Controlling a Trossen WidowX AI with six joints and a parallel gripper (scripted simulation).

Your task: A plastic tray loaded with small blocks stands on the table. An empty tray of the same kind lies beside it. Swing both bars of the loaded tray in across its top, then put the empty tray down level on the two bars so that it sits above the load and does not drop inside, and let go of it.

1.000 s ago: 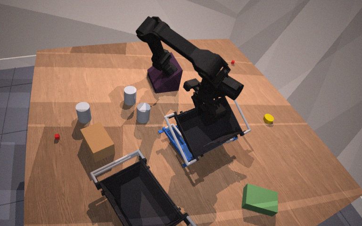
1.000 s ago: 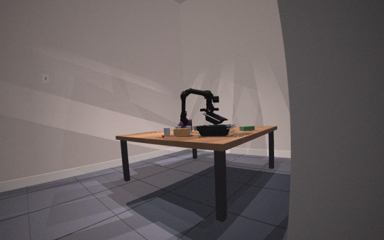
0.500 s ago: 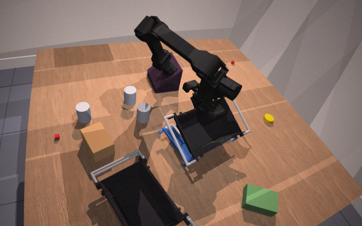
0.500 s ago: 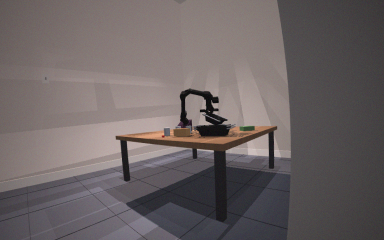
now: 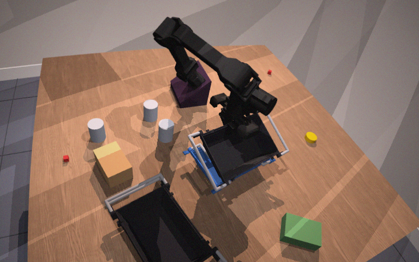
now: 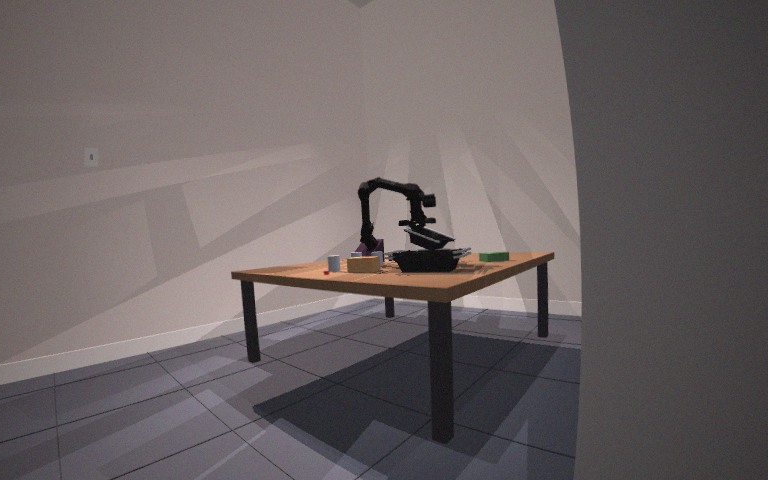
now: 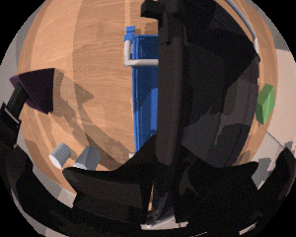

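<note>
Right now my gripper tip is 70 mm short of the black tray, 10 mm to the right of it and 10 mm below it. From my gripper tip the other things lie so: yellow disc: 60 mm ahead, 420 mm to the left, 110 mm below; tan box: 70 mm behind, 370 mm to the right, 90 mm below; green block: 370 mm ahead, 80 mm to the left, 100 mm below.
</note>
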